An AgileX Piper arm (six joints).
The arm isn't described. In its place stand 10 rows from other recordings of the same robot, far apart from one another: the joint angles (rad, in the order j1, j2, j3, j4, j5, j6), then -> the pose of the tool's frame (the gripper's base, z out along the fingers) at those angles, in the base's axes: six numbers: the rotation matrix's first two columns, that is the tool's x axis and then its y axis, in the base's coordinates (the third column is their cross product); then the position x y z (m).
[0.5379 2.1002 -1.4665 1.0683 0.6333 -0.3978] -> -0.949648 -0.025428 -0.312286 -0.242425 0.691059 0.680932 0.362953 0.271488 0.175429
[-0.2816 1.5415 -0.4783 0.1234 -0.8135 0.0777] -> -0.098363 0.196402 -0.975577 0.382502 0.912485 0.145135 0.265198 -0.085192 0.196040
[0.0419 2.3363 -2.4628 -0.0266 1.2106 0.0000] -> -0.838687 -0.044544 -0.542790 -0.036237 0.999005 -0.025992 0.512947 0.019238 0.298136
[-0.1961 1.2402 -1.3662 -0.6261 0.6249 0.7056] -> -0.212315 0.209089 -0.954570 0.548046 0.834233 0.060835 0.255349 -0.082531 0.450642
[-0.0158 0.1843 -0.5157 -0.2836 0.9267 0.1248] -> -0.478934 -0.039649 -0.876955 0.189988 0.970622 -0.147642 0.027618 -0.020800 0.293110
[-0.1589 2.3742 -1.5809 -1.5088 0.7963 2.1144] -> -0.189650 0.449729 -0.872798 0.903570 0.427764 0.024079 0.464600 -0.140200 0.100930
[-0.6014 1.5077 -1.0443 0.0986 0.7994 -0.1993] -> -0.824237 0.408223 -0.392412 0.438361 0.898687 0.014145 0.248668 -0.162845 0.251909
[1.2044 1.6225 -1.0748 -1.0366 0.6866 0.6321] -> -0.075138 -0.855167 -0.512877 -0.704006 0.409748 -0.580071 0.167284 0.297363 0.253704
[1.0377 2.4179 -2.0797 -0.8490 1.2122 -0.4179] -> 0.028707 -0.952765 0.302349 -0.713549 -0.231356 -0.661303 0.310457 0.400265 0.177603
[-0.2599 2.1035 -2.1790 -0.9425 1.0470 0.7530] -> -0.454929 0.231361 -0.859949 0.806962 0.515510 -0.288205 0.440714 -0.183159 0.370640
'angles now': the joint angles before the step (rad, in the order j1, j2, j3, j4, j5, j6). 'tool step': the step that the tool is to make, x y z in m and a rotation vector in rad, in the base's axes. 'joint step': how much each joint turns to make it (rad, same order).
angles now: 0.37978, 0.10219, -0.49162, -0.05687, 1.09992, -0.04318
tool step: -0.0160, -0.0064, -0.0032, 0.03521, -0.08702, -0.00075
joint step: -0.00026, -0.11676, 0.00760, 0.00026, 0.01530, -0.00025
